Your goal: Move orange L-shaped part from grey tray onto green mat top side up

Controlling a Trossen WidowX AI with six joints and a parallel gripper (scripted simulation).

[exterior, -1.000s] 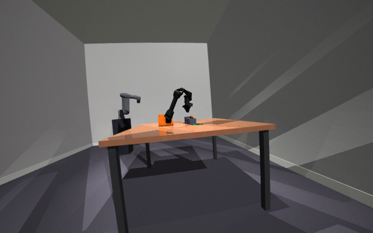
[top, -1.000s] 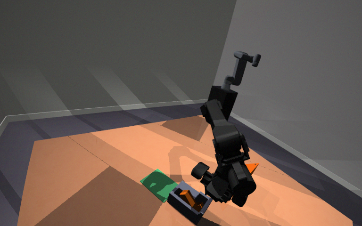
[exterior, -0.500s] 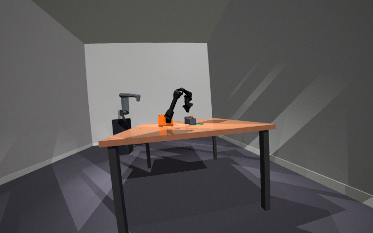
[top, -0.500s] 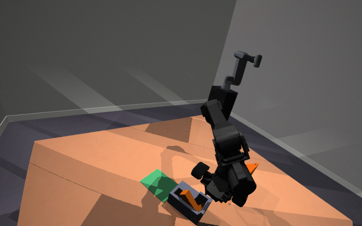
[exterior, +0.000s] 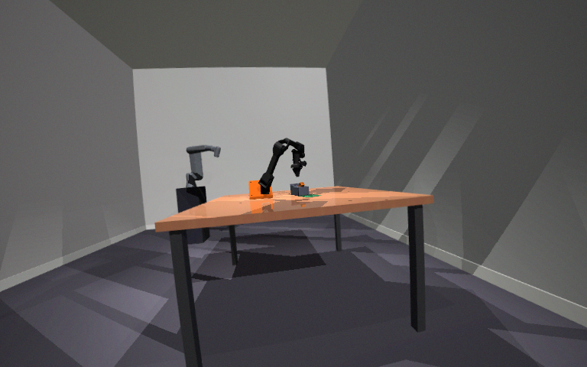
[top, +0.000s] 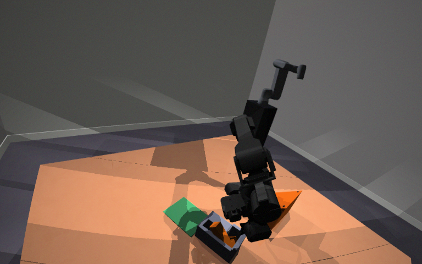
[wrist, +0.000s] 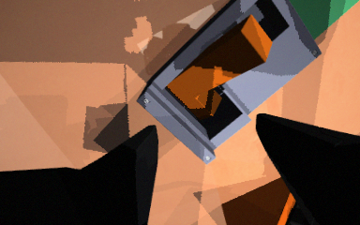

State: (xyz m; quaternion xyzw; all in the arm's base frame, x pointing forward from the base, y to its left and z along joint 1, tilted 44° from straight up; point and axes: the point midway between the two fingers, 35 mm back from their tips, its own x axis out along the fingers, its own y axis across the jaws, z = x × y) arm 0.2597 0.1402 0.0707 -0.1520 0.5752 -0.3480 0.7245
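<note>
My gripper tip is 100 mm above the orange l-shaped part, 20 mm to the left of it and 10 mm past it. From my gripper tip the other things lie so: green mat: 190 mm to the right, 160 mm below, 50 mm ahead.
</note>
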